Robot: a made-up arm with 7 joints.
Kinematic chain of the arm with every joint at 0, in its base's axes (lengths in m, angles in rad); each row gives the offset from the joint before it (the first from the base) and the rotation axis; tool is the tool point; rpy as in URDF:
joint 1: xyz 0 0 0.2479 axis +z
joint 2: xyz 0 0 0 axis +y
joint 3: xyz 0 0 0.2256 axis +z
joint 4: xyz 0.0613 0 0 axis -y
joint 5: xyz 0.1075 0 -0.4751 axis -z
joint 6: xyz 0 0 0 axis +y
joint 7: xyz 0.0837 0 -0.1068 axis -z
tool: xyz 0 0 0 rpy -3.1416 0 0
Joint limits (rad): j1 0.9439..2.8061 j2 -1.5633..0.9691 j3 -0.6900..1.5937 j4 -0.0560..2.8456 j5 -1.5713..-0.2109 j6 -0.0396..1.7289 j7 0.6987..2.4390
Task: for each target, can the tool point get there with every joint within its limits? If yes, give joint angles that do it. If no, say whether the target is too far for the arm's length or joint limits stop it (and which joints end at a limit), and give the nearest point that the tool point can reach.
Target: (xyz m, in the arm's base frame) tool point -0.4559 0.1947 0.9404
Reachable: yes | joints 2.2369 0.2756 0.7269 2.4832 -0.8532 0.4160 1.8342
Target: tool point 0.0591 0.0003 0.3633
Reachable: no: joint limits stop it (at a limit: joint 1, joint 2, joint 5, joint 6) | nearest point 0.2356 0.2018 0.4213 | short by 0.274 m
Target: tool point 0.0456 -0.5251 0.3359
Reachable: no: joint limits stop it (at a limit: joint 1, joint 2, joint 3, joint 5, joint 6) | nearest point 0.0029 -0.5420 0.2443 | short by 0.102 m
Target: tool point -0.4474 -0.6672 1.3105
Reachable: no: too far | nearest point -0.2877 -0.4290 0.9311 | short by 0.476 m
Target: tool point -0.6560 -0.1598 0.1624
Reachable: yes | joints 2.4308 0.7111 1.0513 1.4387 -0.4952 1.2238 2.0169
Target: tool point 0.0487 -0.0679 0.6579
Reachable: no: joint limits stop it (at a limit: joint 1, joint 2, joint 5, joint 6) | nearest point 0.1056 -0.0276 0.7735 | short by 0.135 m
